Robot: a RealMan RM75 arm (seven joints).
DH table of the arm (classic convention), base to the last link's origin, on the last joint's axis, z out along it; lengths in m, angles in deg. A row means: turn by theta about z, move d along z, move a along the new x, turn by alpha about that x. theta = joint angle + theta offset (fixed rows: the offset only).
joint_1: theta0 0  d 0.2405  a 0  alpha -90
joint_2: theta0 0  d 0  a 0  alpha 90
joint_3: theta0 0  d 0.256  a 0  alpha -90
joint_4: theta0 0  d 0  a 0  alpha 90
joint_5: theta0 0  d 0.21  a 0  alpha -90
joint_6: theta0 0  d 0  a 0  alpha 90
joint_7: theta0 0  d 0.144  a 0  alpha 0
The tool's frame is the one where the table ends.
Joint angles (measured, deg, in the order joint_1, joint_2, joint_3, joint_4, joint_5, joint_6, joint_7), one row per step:
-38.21 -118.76 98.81 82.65 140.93 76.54 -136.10
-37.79 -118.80 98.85 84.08 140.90 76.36 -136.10
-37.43 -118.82 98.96 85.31 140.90 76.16 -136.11
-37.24 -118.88 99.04 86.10 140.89 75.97 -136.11
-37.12 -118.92 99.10 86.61 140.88 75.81 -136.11
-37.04 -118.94 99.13 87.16 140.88 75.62 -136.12
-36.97 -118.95 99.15 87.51 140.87 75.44 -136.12
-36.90 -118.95 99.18 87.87 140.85 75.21 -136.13
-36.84 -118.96 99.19 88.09 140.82 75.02 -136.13
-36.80 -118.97 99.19 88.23 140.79 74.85 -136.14
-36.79 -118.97 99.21 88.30 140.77 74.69 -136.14
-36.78 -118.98 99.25 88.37 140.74 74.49 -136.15
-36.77 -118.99 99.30 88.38 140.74 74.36 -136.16
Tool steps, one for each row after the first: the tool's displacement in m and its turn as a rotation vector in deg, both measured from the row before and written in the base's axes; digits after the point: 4 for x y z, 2 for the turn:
0.0042 -0.0012 0.0020 0.46 -0.73 -0.90
0.0036 -0.0012 0.0016 0.40 -0.59 -0.82
0.0029 -0.0008 0.0008 0.26 -0.46 -0.60
0.0020 -0.0005 0.0005 0.18 -0.32 -0.41
0.0023 -0.0003 0.0008 0.26 -0.35 -0.47
0.0015 -0.0001 0.0005 0.20 -0.26 -0.31
0.0016 -0.0001 0.0006 0.23 -0.30 -0.33
0.0010 0.0000 0.0003 0.16 -0.24 -0.20
0.0008 0.0001 0.0002 0.13 -0.20 -0.13
0.0006 0.0001 0.0001 0.10 -0.14 -0.12
0.0007 0.0001 0.0000 0.10 -0.17 -0.13
0.0003 0.0000 -0.0002 0.05 -0.07 -0.06

